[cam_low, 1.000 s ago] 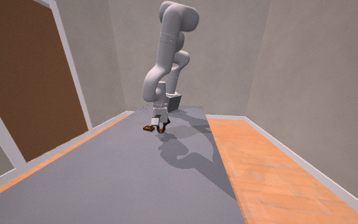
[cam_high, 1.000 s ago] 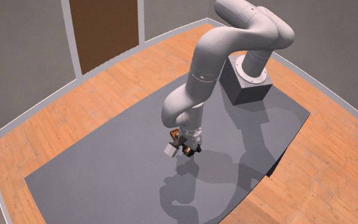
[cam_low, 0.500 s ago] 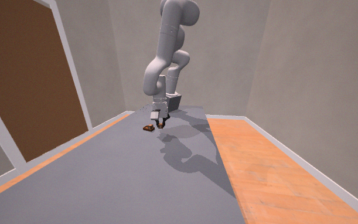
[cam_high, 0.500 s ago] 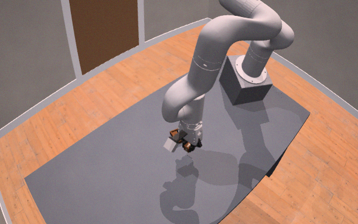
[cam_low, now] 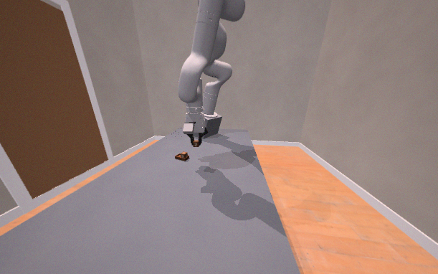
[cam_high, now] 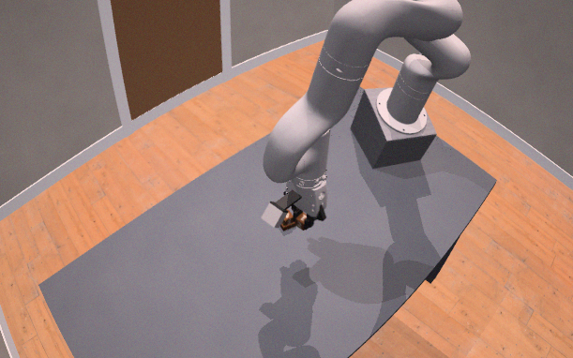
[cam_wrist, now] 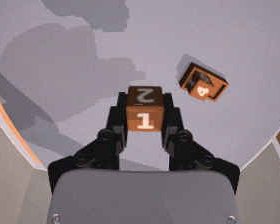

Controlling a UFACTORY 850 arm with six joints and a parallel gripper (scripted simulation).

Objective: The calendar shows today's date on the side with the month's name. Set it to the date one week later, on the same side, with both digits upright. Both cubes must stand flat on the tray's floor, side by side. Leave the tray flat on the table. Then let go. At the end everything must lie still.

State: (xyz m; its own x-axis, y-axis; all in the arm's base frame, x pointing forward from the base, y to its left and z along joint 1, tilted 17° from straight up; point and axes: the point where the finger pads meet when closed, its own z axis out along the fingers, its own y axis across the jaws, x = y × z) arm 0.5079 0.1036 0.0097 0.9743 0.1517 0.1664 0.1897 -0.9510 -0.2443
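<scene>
Right now the brown wooden calendar tray is 120 mm below my hand, 110 mm to the right of it and 20 mm behind it. Also, from my hand: number cube 10 mm below.
</scene>
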